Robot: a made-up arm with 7 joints.
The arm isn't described. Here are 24 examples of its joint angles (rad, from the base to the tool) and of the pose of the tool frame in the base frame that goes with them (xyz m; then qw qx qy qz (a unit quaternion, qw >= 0)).
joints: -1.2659 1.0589 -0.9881 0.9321 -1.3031 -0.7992 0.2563
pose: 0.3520 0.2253 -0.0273 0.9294 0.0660 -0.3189 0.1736
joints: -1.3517 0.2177 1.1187 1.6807 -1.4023 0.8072 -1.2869
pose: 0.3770 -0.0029 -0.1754 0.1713 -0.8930 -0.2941 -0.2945
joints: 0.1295 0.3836 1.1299 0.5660 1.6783 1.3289 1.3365
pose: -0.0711 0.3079 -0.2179 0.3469 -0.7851 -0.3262 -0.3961
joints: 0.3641 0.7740 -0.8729 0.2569 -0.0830 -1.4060 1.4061
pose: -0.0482 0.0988 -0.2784 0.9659 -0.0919 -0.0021 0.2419
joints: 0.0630 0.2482 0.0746 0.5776 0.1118 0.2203 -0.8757
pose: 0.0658 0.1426 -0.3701 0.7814 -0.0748 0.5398 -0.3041
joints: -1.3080 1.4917 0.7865 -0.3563 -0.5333 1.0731 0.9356
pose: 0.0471 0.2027 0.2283 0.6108 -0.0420 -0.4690 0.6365
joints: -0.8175 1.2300 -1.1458 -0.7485 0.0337 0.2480 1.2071
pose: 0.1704 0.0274 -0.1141 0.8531 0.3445 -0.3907 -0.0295
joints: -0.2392 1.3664 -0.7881 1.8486 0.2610 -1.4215 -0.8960
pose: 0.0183 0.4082 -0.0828 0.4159 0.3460 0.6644 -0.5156
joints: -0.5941 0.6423 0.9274 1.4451 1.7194 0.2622 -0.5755
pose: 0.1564 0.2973 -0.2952 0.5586 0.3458 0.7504 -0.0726
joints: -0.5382 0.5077 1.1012 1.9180 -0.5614 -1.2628 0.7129
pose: 0.0905 0.2104 -0.3383 0.4189 -0.0897 0.0311 0.9030
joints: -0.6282 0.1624 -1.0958 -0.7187 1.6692 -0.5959 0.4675
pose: 0.0764 -0.1280 -0.0906 0.3355 0.2318 -0.8975 -0.1678
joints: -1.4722 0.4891 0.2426 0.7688 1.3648 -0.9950 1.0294
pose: 0.3867 0.0724 0.0494 0.5339 0.3787 -0.7379 0.1644
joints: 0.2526 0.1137 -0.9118 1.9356 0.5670 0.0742 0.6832
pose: -0.2341 0.1387 -0.3260 0.3248 0.6246 0.5821 -0.4069
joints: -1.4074 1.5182 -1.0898 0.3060 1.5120 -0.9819 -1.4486
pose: 0.2880 0.2221 0.0048 0.3329 -0.6775 -0.5767 0.3123
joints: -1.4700 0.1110 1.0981 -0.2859 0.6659 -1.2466 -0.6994
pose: 0.2108 0.1298 0.0775 0.4511 0.5612 -0.6416 0.2644
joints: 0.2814 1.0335 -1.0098 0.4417 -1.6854 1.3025 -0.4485
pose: -0.1114 0.2024 -0.2736 0.1264 -0.4357 0.8912 0.0063
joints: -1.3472 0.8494 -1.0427 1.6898 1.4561 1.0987 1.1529
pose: 0.3129 0.2860 -0.0429 0.3136 -0.8957 0.1475 -0.2787
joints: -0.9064 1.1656 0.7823 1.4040 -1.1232 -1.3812 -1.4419
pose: 0.1489 0.3900 -0.0459 0.7581 0.3863 -0.4915 0.1858
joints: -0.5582 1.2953 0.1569 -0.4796 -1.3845 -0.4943 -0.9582
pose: 0.2033 0.1390 0.0798 0.6086 0.1494 -0.4659 -0.6247
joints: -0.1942 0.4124 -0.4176 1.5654 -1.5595 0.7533 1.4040
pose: -0.0241 0.1745 -0.3879 0.0817 0.1795 0.8133 0.5474
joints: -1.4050 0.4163 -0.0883 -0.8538 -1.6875 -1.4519 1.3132
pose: 0.1547 0.0481 0.1091 0.2384 -0.9391 -0.0440 -0.2436
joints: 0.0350 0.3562 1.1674 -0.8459 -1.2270 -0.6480 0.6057
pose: 0.0273 0.2013 -0.0152 0.5878 -0.2659 -0.6828 0.3428
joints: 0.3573 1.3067 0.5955 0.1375 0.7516 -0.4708 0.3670
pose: 0.1593 0.3094 -0.0498 0.5132 0.8514 -0.1020 -0.0352
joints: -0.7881 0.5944 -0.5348 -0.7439 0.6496 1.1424 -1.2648
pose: 0.2221 0.0042 -0.0360 0.7417 0.4698 0.1622 -0.4504
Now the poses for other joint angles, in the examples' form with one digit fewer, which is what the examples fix.
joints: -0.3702 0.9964 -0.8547 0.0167 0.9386 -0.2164 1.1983
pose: 0.182 0.108 -0.246 0.674 0.538 -0.491 -0.121
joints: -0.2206 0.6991 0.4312 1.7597 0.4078 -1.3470 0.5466
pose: 0.023 0.277 -0.305 0.888 0.342 0.103 0.290
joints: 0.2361 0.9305 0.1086 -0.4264 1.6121 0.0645 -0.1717
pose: 0.152 0.175 -0.141 0.300 0.950 0.010 -0.091
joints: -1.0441 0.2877 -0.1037 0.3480 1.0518 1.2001 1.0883
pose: 0.355 0.061 -0.079 0.458 0.544 -0.063 0.700
